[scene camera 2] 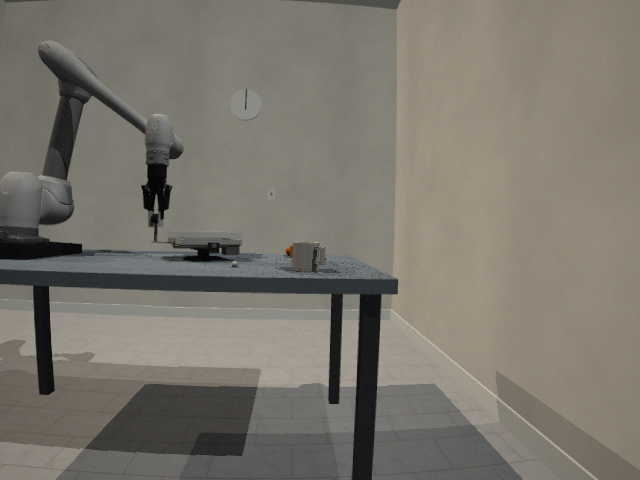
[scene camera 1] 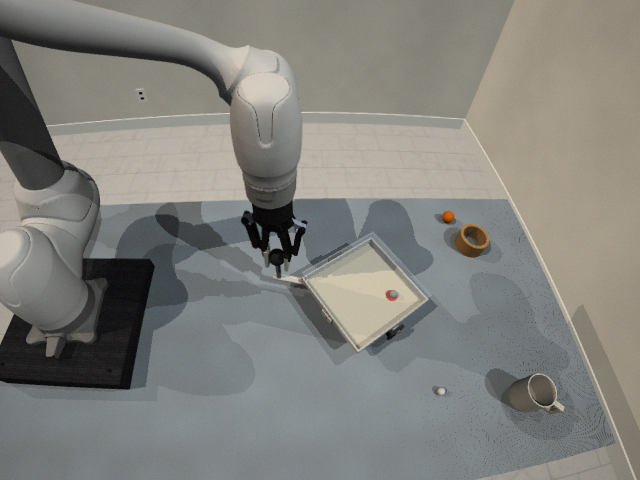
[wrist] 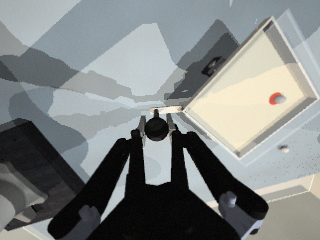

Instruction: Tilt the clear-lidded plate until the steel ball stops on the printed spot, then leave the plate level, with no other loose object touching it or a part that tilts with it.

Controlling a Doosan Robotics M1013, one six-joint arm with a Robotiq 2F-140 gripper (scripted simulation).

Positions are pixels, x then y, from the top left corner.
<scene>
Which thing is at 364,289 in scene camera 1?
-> A square clear-lidded plate.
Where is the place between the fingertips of my gripper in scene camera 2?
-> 155,227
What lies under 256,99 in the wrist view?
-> A square clear-lidded plate.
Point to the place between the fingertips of my gripper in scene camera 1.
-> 277,264
</scene>
